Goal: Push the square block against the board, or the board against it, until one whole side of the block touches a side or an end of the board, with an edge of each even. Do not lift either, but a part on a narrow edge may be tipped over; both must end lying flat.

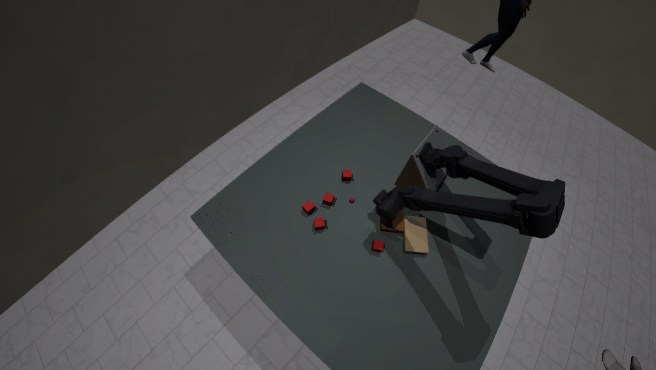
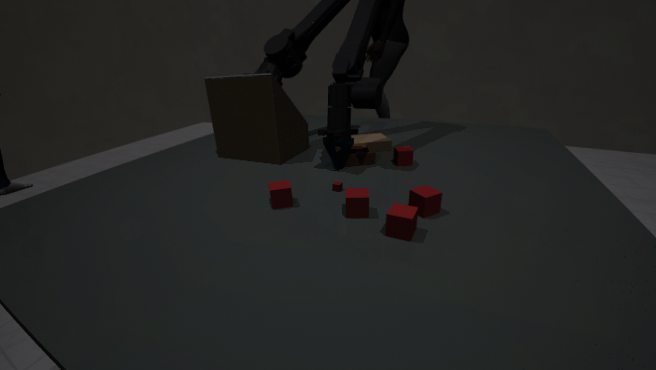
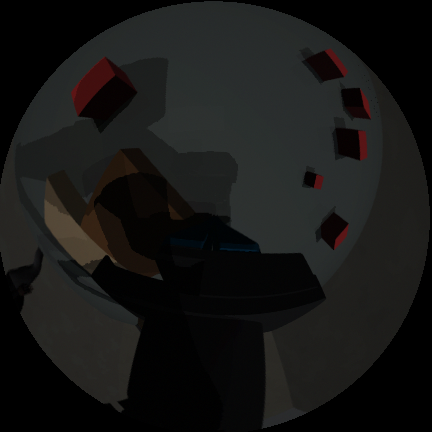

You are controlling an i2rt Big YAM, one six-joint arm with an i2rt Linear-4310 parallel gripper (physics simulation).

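Frame: origin at the arm's base, x left, y ahead, z down, level; millimetres.
Where they show: gripper, between the fingertips: [image 2: 337,168] [image 3: 214,221]; arm's base, origin of its link: [image 1: 427,158] [image 2: 262,92].
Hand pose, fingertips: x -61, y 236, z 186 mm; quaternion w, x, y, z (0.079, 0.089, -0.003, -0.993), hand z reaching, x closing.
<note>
Each offset is from my fingertips to the centre of the thing.
The square block @[dx +77, dy +17, dz -15 mm] [image 1: 396,225] [image 2: 363,156] [image 3: 132,160] is dark brown and lies flat on the dark table. The light tan board @[dx +193, dy +15, dz -15 mm] [image 1: 416,235] [image 2: 373,139] [image 3: 66,229] lies flat right beside it, and the block sits at the board's far end on its left long side. They look close or touching; I cannot tell whether their edges are even. My gripper [image 1: 385,216] [image 2: 337,163] [image 3: 214,221] is shut and empty. It points straight down with its tips at the table, against the block's side away from the board.
A brown wedge-shaped box [image 1: 409,175] [image 2: 247,119] stands by the arm's base. Red cubes lie around: one @[dx +82, dy +155, dz -20 mm] [image 1: 377,244] [image 2: 403,156] near the board, several @[dx -206, dy +107, dz -20 mm] [image 1: 328,198] [image 2: 356,202] to the left, and a tiny one @[dx -122, dy +41, dz -8 mm] [image 1: 351,200] [image 2: 337,186]. A person [image 1: 497,31] walks on the floor beyond.
</note>
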